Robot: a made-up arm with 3 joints. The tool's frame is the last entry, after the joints.
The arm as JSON. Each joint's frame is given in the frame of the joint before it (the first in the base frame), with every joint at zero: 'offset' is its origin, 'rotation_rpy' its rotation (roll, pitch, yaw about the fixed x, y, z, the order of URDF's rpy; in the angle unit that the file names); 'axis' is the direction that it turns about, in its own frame. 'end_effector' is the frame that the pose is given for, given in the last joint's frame.
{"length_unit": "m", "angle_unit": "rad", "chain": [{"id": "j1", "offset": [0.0, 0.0, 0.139], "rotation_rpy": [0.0, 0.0, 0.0], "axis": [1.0, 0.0, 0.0]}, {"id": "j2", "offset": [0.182, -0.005, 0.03], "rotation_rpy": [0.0, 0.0, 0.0], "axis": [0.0, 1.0, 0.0]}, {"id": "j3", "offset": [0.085, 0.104, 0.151], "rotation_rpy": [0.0, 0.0, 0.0], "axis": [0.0, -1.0, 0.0]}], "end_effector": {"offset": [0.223, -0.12, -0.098], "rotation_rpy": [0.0, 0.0, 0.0]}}
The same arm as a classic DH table. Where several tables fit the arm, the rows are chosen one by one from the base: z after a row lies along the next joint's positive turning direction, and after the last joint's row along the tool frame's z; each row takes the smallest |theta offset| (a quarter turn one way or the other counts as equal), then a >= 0, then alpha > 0; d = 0 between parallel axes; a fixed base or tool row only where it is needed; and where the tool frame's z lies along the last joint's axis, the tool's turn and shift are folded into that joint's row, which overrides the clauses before.
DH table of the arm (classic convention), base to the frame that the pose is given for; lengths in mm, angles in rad. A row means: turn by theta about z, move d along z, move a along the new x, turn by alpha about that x. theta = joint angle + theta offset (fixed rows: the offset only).
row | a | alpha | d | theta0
base (fixed) | 0 | 1.5708 | 139 | 1.5708
j1 | 30 | 1.5708 | 182 | 1.5708
j2 | 173.3 | 3.1416 | 0 | 0.5127
j3 | 223 | -1.5708 | 21 | -1.0581
tool (fixed) | 0 | 0 | -98 | 0

